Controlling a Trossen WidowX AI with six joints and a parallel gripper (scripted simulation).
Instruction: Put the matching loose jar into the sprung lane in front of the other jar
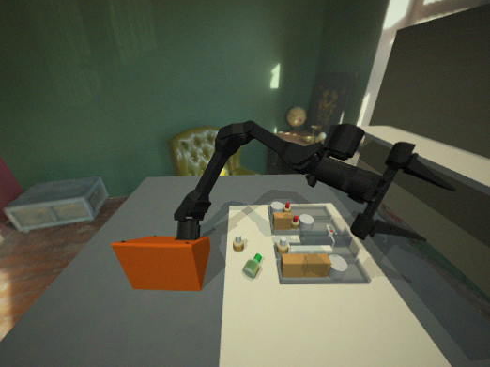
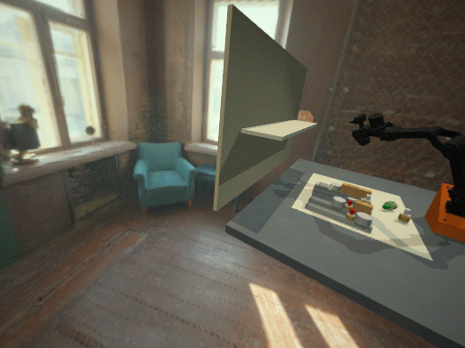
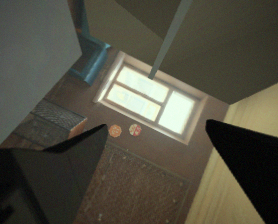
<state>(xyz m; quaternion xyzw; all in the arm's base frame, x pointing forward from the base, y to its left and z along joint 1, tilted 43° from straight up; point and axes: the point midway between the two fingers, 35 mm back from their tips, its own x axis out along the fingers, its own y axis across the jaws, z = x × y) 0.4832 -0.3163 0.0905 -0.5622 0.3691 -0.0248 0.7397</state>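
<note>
Now: the cream mat 120 mm behind my gripper tip, 210 mm to the left of it and 390 mm below it. Also, from my gripper tip: shelf (330 mm ahead, 230 mm to the left, 30 mm below); grey lane rack (30 mm behind, 260 mm to the left, 370 mm below); pale pusher plate (70 mm behind, 270 mm to the left, 340 mm below).
</note>
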